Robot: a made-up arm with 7 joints.
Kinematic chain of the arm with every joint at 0, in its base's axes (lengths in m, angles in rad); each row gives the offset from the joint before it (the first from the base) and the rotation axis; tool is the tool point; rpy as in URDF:
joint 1: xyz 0 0 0.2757 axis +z
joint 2: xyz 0 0 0 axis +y
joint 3: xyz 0 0 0.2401 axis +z
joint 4: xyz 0.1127 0 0 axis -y
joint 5: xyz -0.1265 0 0.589 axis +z
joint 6: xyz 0 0 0 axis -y
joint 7: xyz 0.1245 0 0 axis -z
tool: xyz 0 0 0 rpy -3.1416 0 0
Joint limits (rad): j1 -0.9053..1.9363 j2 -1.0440..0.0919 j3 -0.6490..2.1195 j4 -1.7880..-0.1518 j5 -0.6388..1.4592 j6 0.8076..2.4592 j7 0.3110..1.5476
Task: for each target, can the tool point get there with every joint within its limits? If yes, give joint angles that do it. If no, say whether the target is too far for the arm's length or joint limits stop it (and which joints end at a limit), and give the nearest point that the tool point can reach.
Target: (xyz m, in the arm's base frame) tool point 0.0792 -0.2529 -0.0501
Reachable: no: joint limits stop it (at a limit: joint 1, joint 2, joint 3, joint 4, joint 6) | nearest point -0.4622 -0.5831 -0.0479 | short by 0.634 m
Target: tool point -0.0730 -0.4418 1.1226
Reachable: yes | joints 1.3861 -0.8348 -0.1654 -0.4094 0.6582 0.9448 0.5662
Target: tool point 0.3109 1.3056 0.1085
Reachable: no: too far | nearest point 0.1718 0.9152 0.1976 | short by 0.424 m
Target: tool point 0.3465 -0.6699 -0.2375
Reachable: no: joint limits stop it (at a limit: joint 1, joint 2, joint 4, joint 6) | nearest point 0.3731 -0.7000 0.3376 | short by 0.576 m
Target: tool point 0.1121 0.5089 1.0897
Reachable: yes | joints -0.5064 -0.5010 1.0912 -0.7993 -0.0130 1.1602 1.4017
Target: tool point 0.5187 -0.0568 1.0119
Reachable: yes | joints -0.6526 -0.5084 0.2843 -1.4428 1.0312 1.0931 1.4328
